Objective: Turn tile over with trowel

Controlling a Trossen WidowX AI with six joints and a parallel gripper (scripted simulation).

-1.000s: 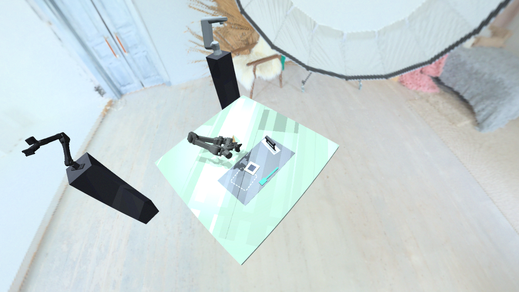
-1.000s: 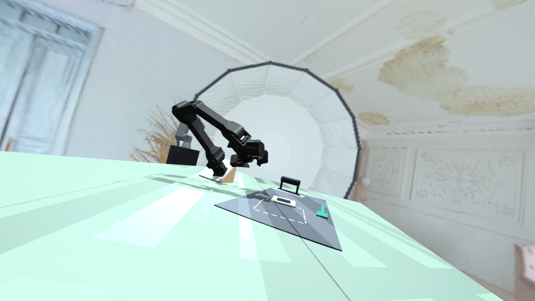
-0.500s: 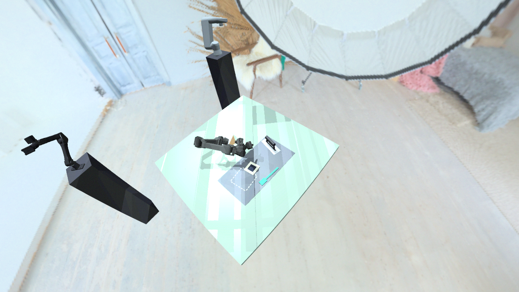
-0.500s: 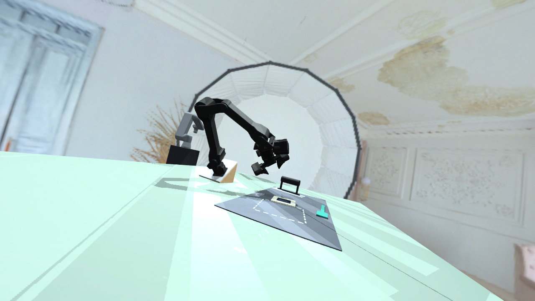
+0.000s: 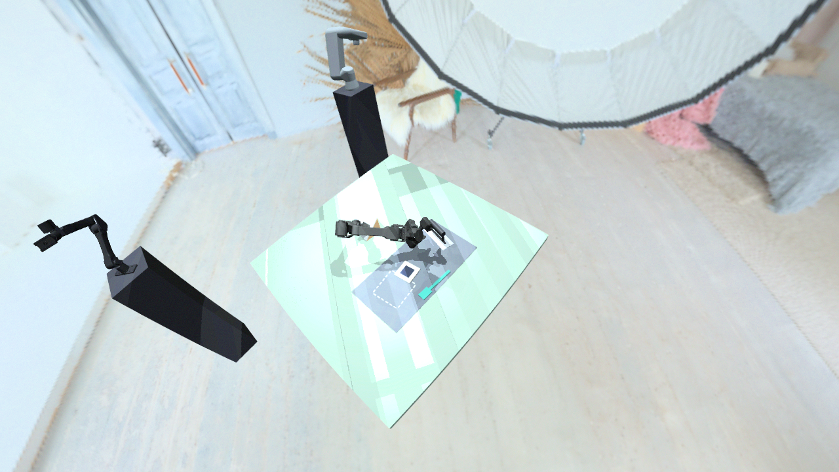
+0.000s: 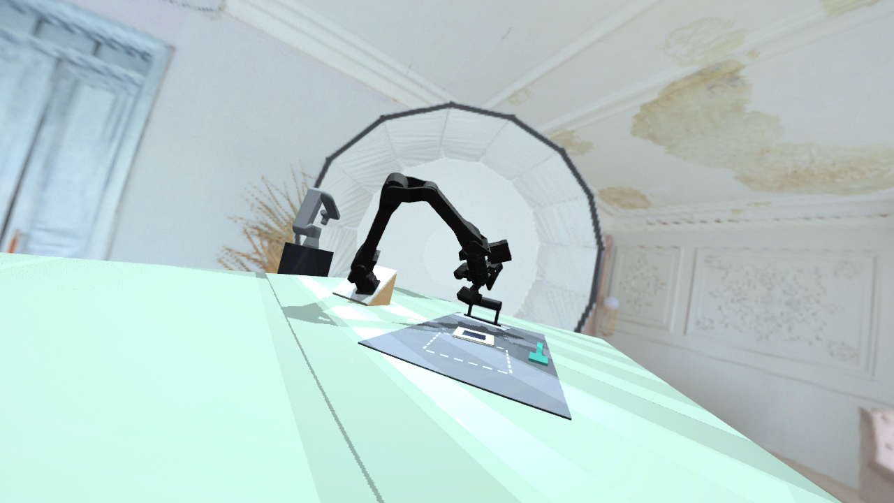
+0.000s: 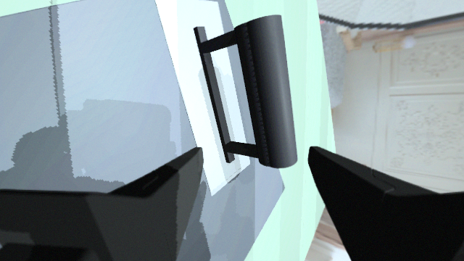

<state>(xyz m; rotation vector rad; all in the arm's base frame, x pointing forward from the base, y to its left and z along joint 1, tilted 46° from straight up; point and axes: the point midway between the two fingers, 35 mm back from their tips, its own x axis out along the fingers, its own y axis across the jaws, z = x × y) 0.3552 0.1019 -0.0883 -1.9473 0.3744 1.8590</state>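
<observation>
The grey mat lies 18 cm to the right of my gripper tip, 12 cm below it and 4 cm ahead of it. From my gripper tip the other things lie so: white tile: 22 cm to the right, 9 cm below, 2 cm ahead; then teal trowel: 21 cm to the right, 18 cm ahead, 9 cm below.
</observation>
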